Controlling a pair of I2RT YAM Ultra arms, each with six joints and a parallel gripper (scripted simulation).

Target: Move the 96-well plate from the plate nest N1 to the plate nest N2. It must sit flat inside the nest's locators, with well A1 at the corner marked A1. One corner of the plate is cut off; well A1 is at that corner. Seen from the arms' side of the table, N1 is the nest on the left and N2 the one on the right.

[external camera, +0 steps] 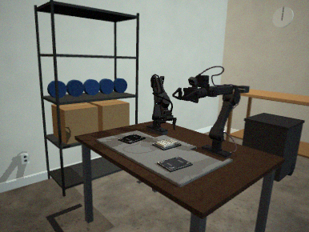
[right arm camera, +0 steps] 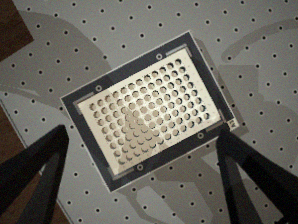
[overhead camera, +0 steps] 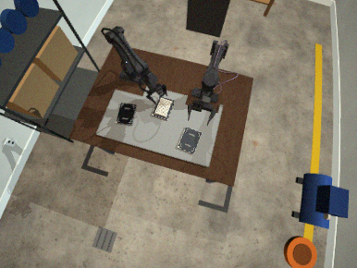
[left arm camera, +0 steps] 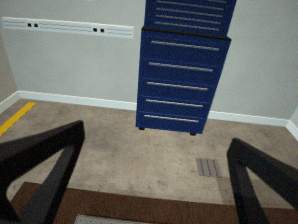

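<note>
Now: the 96-well plate 10 mm ahead of my right hand, 10 mm to the left of it and 90 mm below it.
</note>
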